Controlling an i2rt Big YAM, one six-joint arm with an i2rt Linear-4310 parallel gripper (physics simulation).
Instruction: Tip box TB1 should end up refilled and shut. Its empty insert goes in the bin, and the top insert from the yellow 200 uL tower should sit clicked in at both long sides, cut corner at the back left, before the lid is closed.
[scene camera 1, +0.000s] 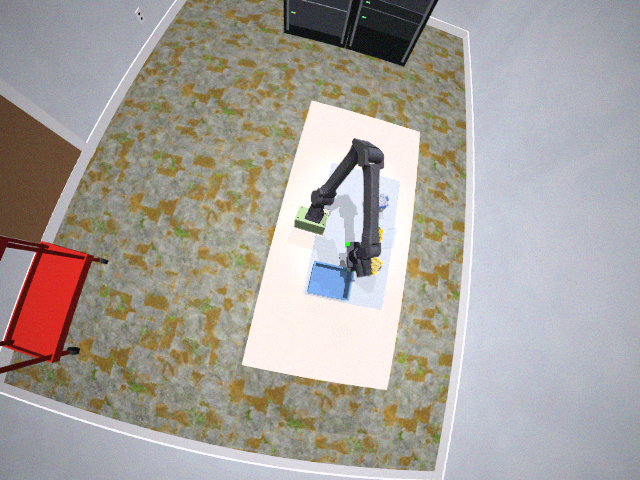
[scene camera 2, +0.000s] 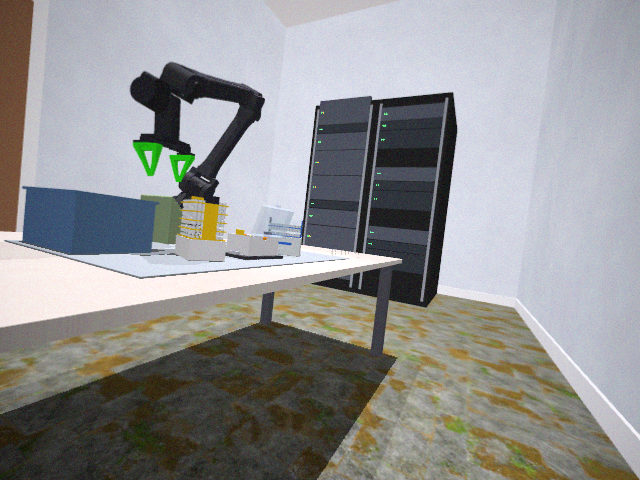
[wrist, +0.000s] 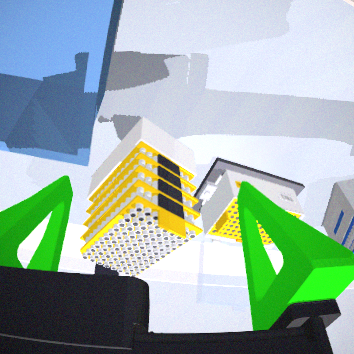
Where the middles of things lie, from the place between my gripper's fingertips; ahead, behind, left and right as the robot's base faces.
Now: the blue bin (scene camera 2: 77, 222) 14 cm to the right of my hand, 12 cm below it and 4 cm behind it. From my hand the other things lie so: yellow perforated insert (wrist: 227, 225) (20 cm to the left, 13 cm ahead, 12 cm below); box lid (scene camera 2: 272, 222) (21 cm to the left, 19 cm ahead, 8 cm below).
